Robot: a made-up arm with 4 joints. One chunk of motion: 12 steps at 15 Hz.
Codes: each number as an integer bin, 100 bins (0 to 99) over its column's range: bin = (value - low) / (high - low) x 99, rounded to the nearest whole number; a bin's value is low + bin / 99 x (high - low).
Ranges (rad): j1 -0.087..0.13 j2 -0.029..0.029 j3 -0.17..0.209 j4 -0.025..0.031
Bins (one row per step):
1: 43 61 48 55
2: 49 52 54 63
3: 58 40 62 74
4: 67 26 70 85
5: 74 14 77 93
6: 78 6 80 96
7: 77 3 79 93
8: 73 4 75 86
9: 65 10 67 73
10: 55 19 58 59
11: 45 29 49 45
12: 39 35 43 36
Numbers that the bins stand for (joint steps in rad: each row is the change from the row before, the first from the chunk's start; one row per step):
1: 0.00725 0.00674 0.01376 0.00611
2: 0.02040 0.00146 0.03673 0.01064
3: 0.04013 -0.00557 0.06735 0.01686
4: 0.05986 -0.01377 0.09798 0.02308
5: 0.07520 -0.02080 0.12478 0.02761
6: 0.08397 -0.02548 0.13626 0.02930
7: 0.08178 -0.02724 0.13243 0.02761
8: 0.07301 -0.02666 0.11712 0.02365
9: 0.05547 -0.02314 0.08649 0.01629
10: 0.03356 -0.01787 0.05204 0.00837
11: 0.01164 -0.01201 0.01759 0.00045
12: -0.00152 -0.00849 -0.00538 -0.00464

